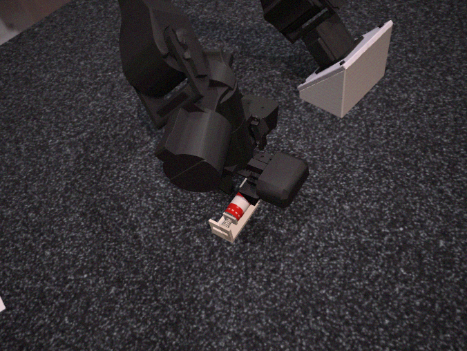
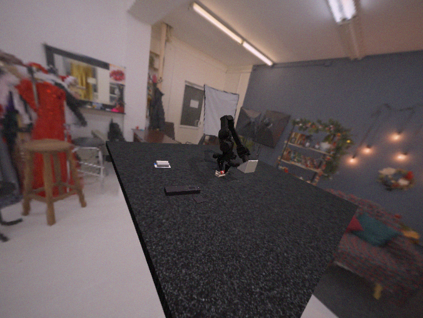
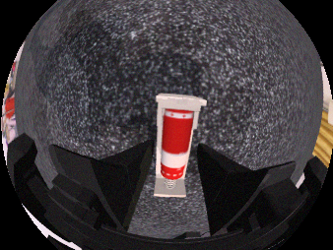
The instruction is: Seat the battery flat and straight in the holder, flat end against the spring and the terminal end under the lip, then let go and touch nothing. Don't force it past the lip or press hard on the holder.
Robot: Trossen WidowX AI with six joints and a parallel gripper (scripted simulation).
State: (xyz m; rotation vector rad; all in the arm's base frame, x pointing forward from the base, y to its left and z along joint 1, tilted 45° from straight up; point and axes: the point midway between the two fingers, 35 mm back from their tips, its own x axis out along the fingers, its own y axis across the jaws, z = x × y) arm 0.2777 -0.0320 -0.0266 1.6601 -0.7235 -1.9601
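My gripper tip is now right at the battery. Also, from my gripper tip: flat black box 360 mm ahead, 60 mm to the left, 10 mm below; dark tile 330 mm ahead, 150 mm to the left, 20 mm below; white object 310 mm ahead, 230 mm to the right, 10 mm below.
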